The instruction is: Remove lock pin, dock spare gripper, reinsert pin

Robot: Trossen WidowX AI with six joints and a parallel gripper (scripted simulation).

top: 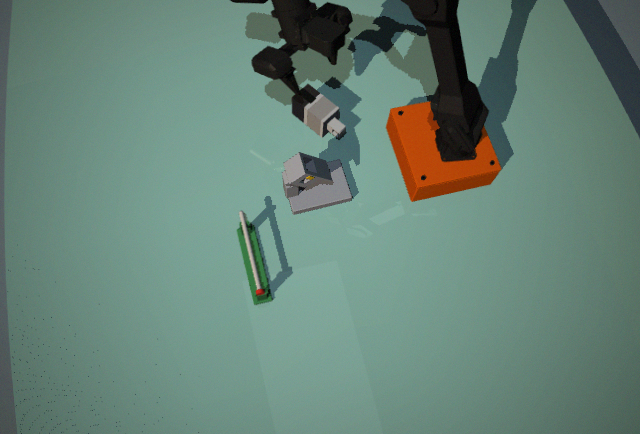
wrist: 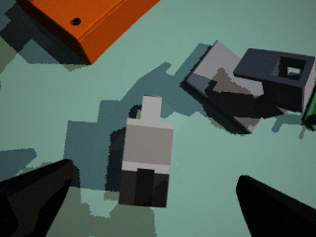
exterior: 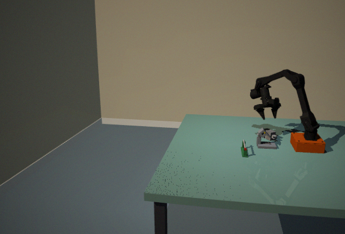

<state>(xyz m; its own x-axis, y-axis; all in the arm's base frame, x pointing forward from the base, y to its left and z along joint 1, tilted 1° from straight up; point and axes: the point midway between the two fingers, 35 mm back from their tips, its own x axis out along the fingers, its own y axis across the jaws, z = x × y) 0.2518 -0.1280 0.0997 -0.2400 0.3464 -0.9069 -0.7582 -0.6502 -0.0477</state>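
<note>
Right now my gripper tip is 1 cm past the spare gripper, 1 cm to the right of it and 11 cm above it. The rest, counted from my gripper tip: green cradle: 13 cm ahead, 28 cm to the left, 11 cm below; then grey mount: 3 cm ahead, 15 cm to the left, 8 cm below.
</note>
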